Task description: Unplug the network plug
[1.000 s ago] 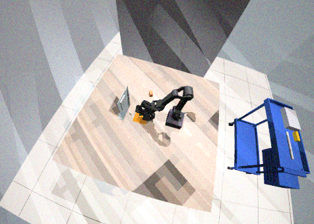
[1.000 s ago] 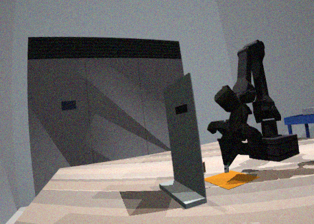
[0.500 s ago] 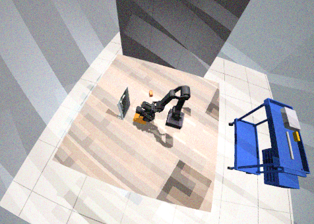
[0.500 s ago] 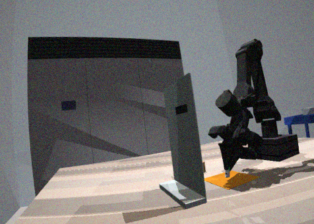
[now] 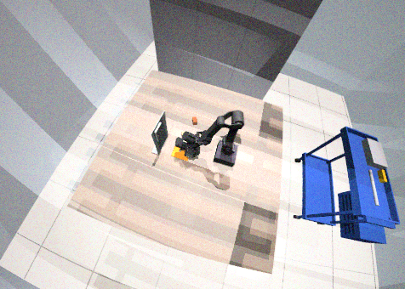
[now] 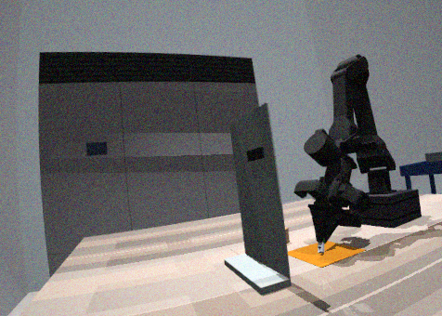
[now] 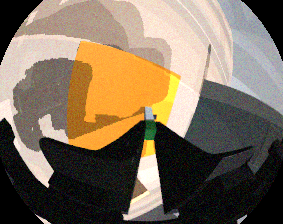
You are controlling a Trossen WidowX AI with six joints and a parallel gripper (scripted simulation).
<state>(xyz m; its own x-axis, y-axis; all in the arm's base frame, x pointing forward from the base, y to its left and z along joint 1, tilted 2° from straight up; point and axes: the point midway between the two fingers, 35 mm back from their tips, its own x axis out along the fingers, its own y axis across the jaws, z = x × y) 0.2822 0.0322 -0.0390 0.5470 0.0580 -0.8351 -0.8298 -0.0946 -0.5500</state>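
Right now my gripper tip is 20 mm above the orange marked square and 10 mm past it. Round my gripper tip: grey panel (140 mm ahead, 110 mm above, 10 mm to the right); then network plug (right at my gripper tip).
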